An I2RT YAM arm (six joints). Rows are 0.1 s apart.
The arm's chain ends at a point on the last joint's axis. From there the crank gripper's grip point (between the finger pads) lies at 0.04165 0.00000 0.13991 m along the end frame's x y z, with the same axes.
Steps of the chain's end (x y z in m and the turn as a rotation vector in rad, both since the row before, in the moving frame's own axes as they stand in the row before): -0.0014, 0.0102, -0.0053, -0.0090, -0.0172, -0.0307; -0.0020, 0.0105, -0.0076, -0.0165, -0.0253, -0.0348; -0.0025, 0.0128, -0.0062, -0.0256, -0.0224, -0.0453; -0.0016, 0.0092, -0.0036, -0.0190, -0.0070, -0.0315; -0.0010, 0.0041, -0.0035, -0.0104, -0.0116, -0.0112; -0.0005, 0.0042, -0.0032, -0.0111, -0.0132, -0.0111; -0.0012, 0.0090, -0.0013, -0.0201, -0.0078, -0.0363; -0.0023, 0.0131, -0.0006, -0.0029, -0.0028, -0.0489; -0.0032, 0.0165, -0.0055, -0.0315, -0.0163, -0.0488; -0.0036, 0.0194, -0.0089, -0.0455, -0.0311, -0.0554; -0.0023, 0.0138, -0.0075, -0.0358, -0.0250, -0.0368
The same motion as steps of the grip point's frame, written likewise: -0.0038, 0.0102, -0.0046, -0.0090, -0.0172, -0.0307; -0.0055, 0.0114, -0.0066, -0.0165, -0.0253, -0.0348; -0.0056, 0.0146, -0.0053, -0.0256, -0.0224, -0.0453; -0.0026, 0.0106, -0.0033, -0.0190, -0.0070, -0.0315; -0.0026, 0.0051, -0.0030, -0.0104, -0.0116, -0.0112; -0.0023, 0.0053, -0.0027, -0.0111, -0.0132, -0.0111; -0.0023, 0.0103, -0.0010, -0.0201, -0.0078, -0.0363; -0.0027, 0.0115, -0.0005, -0.0029, -0.0028, -0.0489; -0.0054, 0.0189, -0.0049, -0.0315, -0.0163, -0.0488; -0.0079, 0.0236, -0.0078, -0.0455, -0.0311, -0.0554; -0.0057, 0.0174, -0.0066, -0.0358, -0.0250, -0.0368
